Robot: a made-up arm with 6 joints.
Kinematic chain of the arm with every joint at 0, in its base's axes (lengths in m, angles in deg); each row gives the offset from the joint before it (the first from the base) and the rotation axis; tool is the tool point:
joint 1: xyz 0 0 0.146 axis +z
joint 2: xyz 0 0 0 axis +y
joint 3: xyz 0 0 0.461 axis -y
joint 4: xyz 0 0 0 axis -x
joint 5: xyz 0.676 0 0 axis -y
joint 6: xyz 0 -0.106 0 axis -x
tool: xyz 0 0 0
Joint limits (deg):
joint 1: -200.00..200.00
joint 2: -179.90..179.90
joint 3: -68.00..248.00
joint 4: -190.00..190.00
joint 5: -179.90..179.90
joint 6: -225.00..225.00
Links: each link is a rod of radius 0.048 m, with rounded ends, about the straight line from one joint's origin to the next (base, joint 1, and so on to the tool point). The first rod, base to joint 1, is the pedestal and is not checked.
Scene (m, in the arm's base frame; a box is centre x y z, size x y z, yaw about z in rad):
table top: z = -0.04
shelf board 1: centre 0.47 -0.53 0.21 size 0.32 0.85 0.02 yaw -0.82
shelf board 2: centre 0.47 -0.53 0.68 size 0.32 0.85 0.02 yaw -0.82
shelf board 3: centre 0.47 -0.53 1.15 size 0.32 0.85 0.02 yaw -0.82
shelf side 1: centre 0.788 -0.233 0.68 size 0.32 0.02 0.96 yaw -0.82
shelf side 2: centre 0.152 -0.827 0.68 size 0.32 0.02 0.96 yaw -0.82
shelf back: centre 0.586 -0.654 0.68 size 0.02 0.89 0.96 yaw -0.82
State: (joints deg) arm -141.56 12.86 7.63 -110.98 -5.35 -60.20
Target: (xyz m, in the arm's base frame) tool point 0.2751 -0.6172 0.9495
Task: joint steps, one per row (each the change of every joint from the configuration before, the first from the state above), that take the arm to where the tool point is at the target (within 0.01 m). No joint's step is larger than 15 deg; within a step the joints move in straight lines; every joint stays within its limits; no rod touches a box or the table.
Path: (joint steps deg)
1: 13.97 -8.27 3.24 -1.72 0.00 0.00
2: 13.96 -8.28 3.24 -1.72 0.00 0.00
3: 13.97 -8.27 3.24 -1.72 0.00 0.00
4: 13.96 -8.27 3.23 -1.72 0.00 0.00
5: 4.92 10.44 9.66 -1.85 0.00 0.00
6: 4.93 10.45 9.67 -1.85 0.00 0.00
7: 4.92 10.45 9.66 -1.85 0.00 0.00

